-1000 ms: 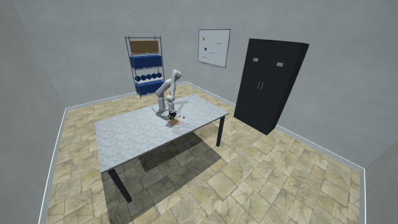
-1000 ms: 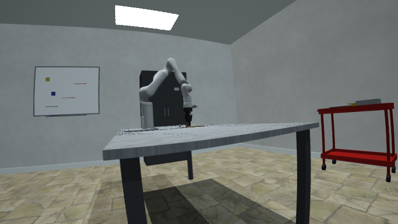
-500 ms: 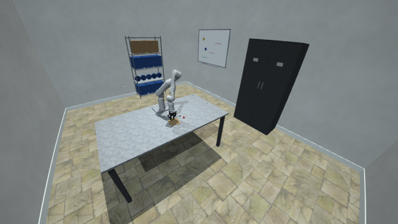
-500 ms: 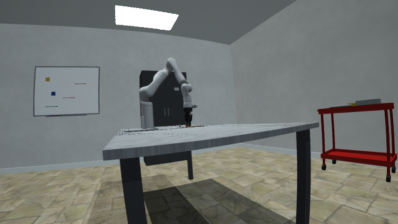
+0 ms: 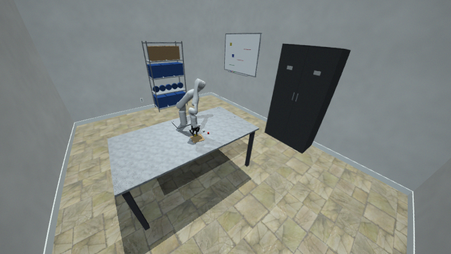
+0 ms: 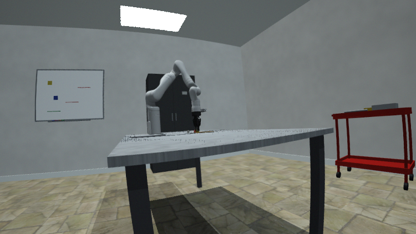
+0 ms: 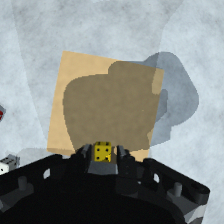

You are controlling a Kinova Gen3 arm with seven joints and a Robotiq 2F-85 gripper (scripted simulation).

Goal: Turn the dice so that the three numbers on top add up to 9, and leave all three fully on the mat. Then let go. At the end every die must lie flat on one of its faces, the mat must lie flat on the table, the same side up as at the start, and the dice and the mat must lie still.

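Right now the yellow die is 20 mm below my hand. Also, from my hand: red die (160 mm to the left, 60 mm ahead, 20 mm below); then tan mat (50 mm ahead, 30 mm below); then white die (150 mm to the left, 20 mm below, 20 mm behind).
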